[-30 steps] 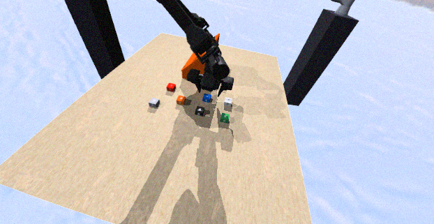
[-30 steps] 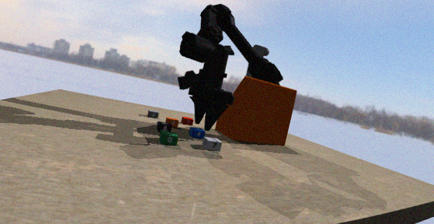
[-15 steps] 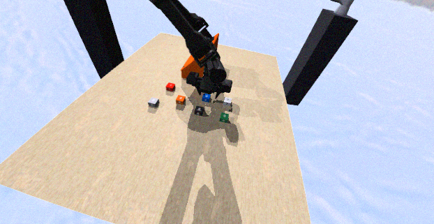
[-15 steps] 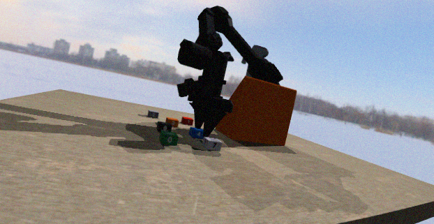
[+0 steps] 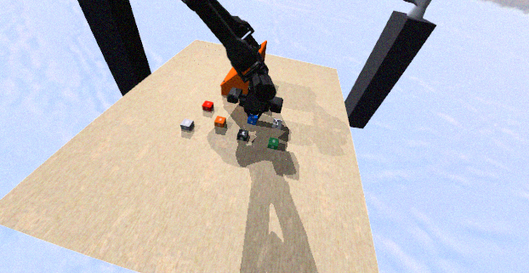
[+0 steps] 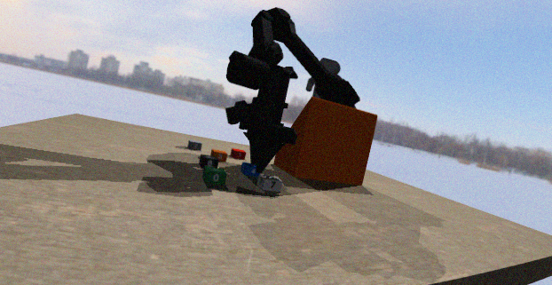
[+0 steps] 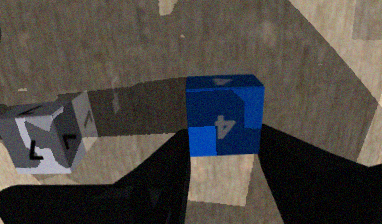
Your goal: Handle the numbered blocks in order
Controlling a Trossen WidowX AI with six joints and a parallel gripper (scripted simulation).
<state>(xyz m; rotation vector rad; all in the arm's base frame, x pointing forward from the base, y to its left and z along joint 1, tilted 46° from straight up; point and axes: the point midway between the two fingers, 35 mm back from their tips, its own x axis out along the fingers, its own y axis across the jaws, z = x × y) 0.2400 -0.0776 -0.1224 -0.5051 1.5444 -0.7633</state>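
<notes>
Now: gripper tip 9 cm short of the black block and 3 cm to the left of it. Round my gripper tip: blue block 1 cm ahead; then white block 2 cm ahead, 9 cm to the left; then orange block 5 cm ahead, 11 cm to the right.
</notes>
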